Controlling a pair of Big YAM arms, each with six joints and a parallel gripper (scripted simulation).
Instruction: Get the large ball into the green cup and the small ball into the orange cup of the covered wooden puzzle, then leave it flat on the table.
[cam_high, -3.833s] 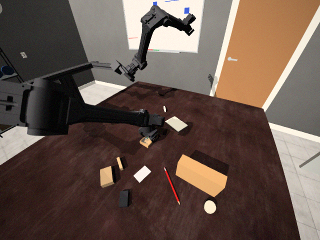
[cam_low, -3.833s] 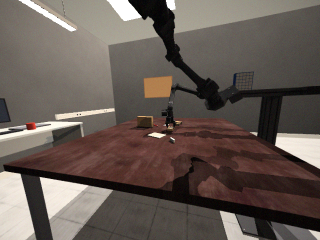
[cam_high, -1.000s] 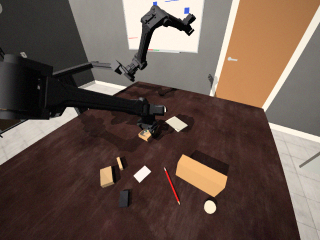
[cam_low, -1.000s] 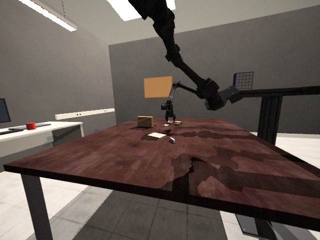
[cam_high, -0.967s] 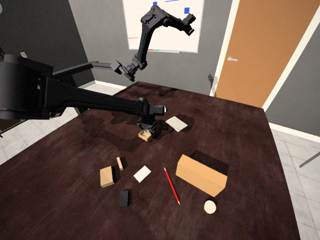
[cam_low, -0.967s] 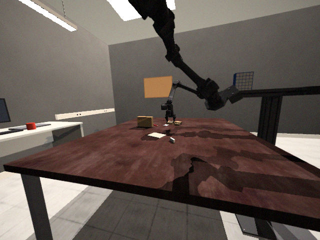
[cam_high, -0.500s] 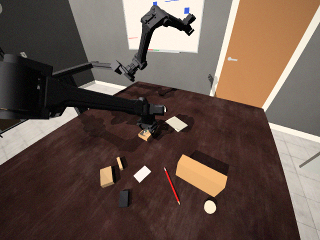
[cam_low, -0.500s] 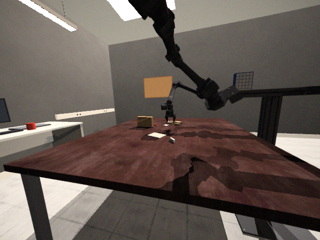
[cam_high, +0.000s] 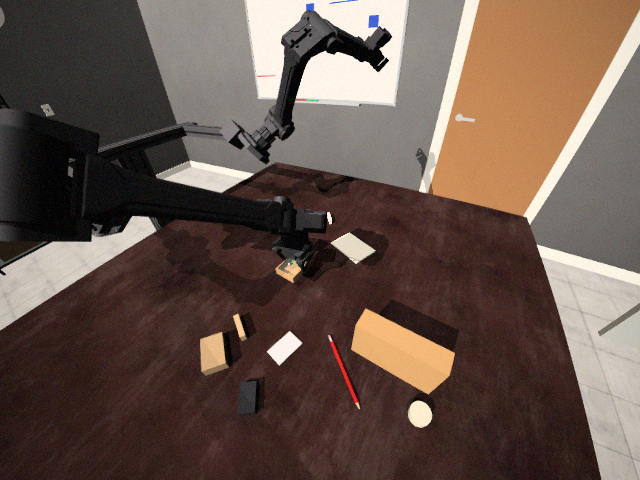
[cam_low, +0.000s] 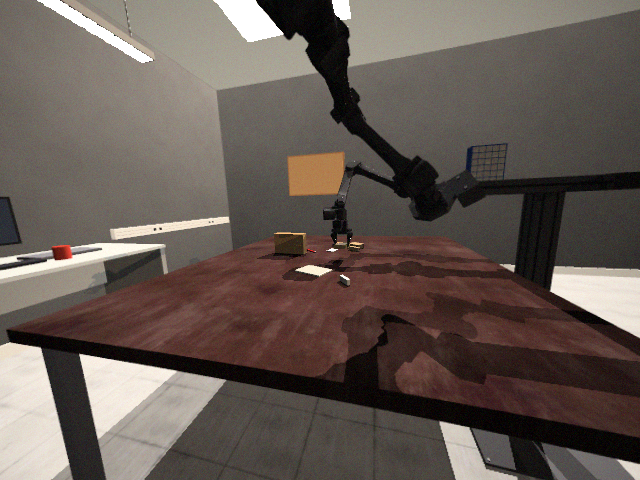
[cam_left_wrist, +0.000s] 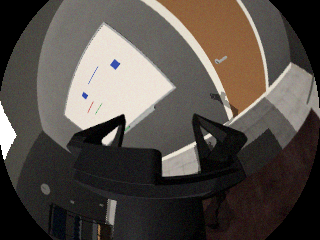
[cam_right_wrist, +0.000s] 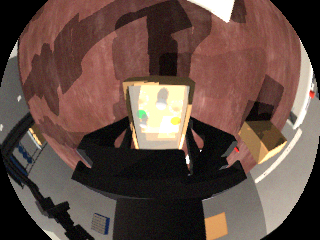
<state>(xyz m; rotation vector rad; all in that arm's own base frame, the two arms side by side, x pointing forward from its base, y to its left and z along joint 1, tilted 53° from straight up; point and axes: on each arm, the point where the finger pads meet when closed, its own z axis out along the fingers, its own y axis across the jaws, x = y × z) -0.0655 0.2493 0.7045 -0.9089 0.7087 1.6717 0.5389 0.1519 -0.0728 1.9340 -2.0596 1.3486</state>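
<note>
The wooden puzzle lies 10 mm below my right hand. Also, from my right hand: pale flat card: 250 mm to the left, 70 mm below, 70 mm ahead; red pencil: 280 mm ahead, 160 mm to the right, 70 mm below; dark block: 340 mm to the right, 140 mm ahead, 70 mm below.
</note>
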